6 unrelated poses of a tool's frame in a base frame.
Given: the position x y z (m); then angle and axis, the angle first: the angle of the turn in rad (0 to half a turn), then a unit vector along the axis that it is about.
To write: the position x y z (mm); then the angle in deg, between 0 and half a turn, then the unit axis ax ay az. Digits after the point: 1 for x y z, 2 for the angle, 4 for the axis.
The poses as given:
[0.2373, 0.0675, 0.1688, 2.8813, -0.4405, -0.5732, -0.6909]
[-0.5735, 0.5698, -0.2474, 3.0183, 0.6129, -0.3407, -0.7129]
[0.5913, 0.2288, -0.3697, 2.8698, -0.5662, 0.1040, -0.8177]
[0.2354, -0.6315, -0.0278, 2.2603, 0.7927, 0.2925, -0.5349]
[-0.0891, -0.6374, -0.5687, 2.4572, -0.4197, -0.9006, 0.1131]
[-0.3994, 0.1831, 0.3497, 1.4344, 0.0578, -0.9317, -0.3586]
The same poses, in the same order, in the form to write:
[237.3, 67.5, 168.8, 165.09, -0.4405, -0.5732, -0.6909]
[-573.5, 569.8, -247.4, 172.94, 0.6129, -0.3407, -0.7129]
[591.3, 228.8, -369.7, 164.43, -0.5662, 0.1040, -0.8177]
[235.4, -631.5, -27.8, 129.51, 0.7927, 0.2925, -0.5349]
[-89.1, -637.4, -568.7, 140.79, -0.4197, -0.9006, 0.1131]
[-399.4, 183.1, 349.7, 82.19, 0.0578, -0.9317, -0.3586]

